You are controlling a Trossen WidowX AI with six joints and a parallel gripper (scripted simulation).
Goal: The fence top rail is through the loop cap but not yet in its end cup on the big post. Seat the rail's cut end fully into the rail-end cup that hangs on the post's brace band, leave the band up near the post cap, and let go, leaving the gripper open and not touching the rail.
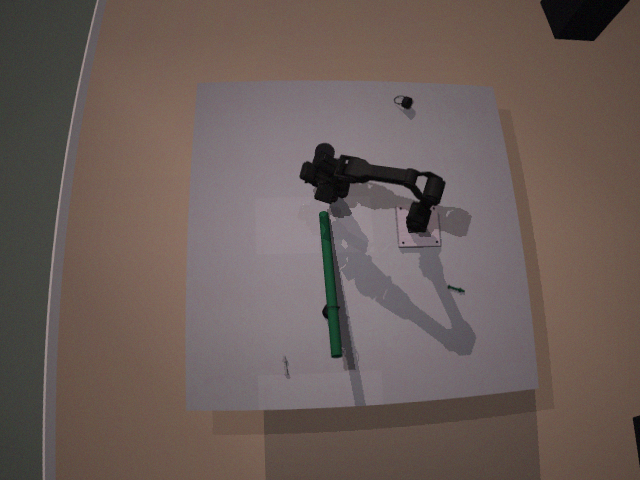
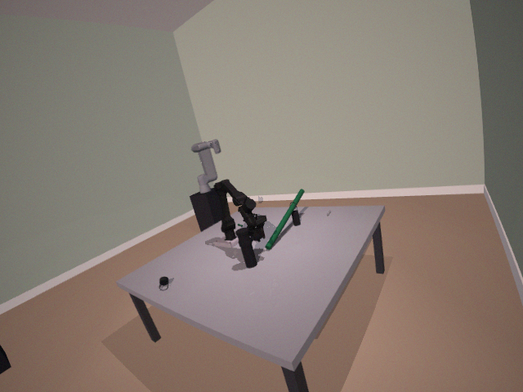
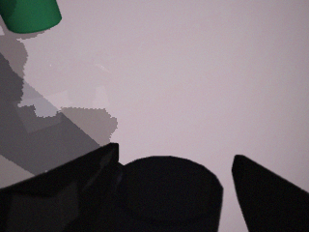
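Now: gripper tip 30 mm below the rail-end cup, 30 mm past it and 20 mm to the left of it. From my gripper tip the other things lie so: green bolt: 490 mm behind, 410 mm to the left, 100 mm below; then grey part: 620 mm to the left, 160 mm ahead, 100 mm below; then small post: 440 mm to the left, 20 mm behind.
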